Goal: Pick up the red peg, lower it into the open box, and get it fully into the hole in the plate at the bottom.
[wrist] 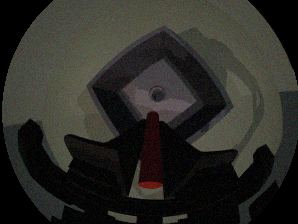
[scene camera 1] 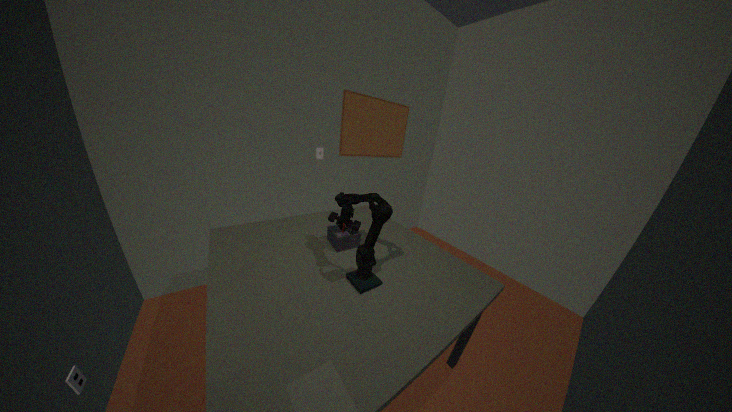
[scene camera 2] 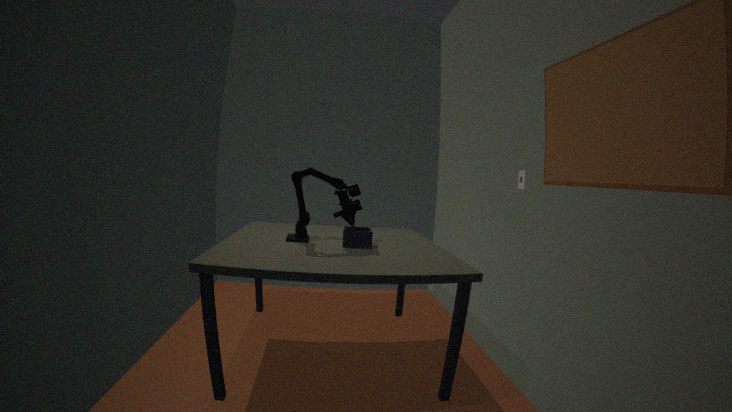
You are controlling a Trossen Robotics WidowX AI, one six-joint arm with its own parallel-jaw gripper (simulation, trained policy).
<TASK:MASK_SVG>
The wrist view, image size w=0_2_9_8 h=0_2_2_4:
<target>my gripper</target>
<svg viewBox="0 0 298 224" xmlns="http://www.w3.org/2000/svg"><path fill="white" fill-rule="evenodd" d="M277 181L249 206L249 224L277 193ZM17 129L17 148L32 179L65 204L85 210L82 213L64 206L63 218L52 216L52 224L130 224L114 220L108 210L136 216L137 224L162 224L162 217L186 214L188 218L172 224L239 224L238 205L259 192L274 165L273 152L265 144L257 148L253 164L238 177L231 165L238 151L200 152L160 121L164 200L129 197L130 185L144 145L146 119L106 143L68 133L64 143L73 157L68 173L53 164L44 151L39 124L29 119Z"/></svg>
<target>box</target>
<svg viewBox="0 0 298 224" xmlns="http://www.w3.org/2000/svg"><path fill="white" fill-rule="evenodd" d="M142 148L140 156L138 156L138 159L140 160L138 160L137 164L138 168L140 169ZM86 84L93 103L96 104L102 120L108 124L109 131L114 137L120 136L142 120L132 104L125 99L121 89L160 60L165 60L166 64L170 65L197 100L166 123L189 144L208 133L234 107L212 68L193 47L166 26L140 37L122 49L97 72L96 76L93 76L89 84Z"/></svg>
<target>plate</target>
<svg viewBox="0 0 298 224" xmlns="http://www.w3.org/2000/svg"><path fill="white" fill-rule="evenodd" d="M160 60L149 69L146 69L145 72L142 72L141 75L138 75L132 83L126 85L121 91L124 93L125 99L136 109L141 119L148 119L148 113L156 111L160 113L160 121L164 121L166 124L184 112L190 105L196 103L197 100L194 99L194 95L189 92L189 89L185 87L184 81L170 68L170 65L166 64L165 60Z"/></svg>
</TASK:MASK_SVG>
